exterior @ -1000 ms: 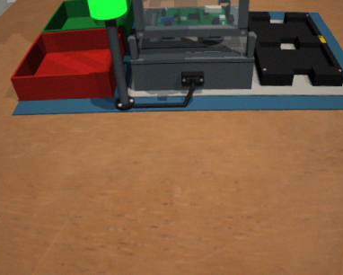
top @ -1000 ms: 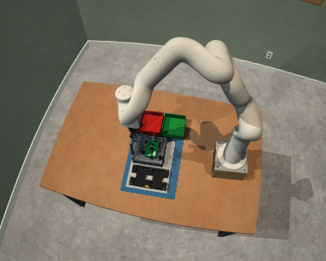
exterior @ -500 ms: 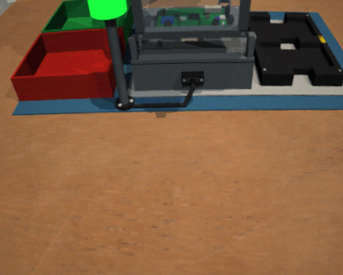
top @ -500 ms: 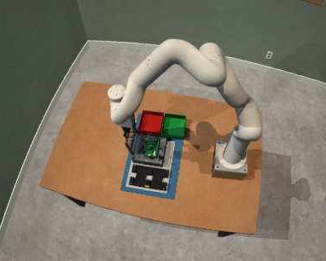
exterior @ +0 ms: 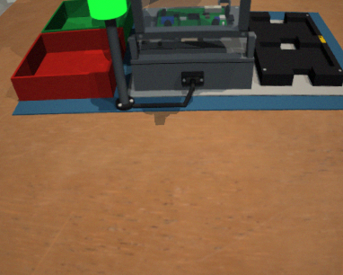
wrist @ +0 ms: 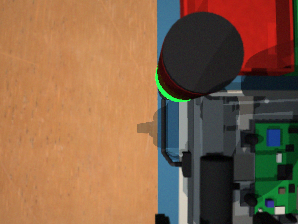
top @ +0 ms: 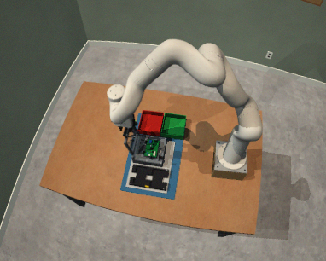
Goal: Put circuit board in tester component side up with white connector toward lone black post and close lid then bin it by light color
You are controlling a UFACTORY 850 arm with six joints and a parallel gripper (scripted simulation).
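My gripper is now 130 mm past the green circuit board, 10 mm to the right of it and 200 mm above it. The rest, counted from my hand: green bin: 250 mm behind, 180 mm to the right, 260 mm below; lid: 20 mm behind, 90 mm below; red bin: 100 mm behind, 190 mm to the right, 260 mm below.
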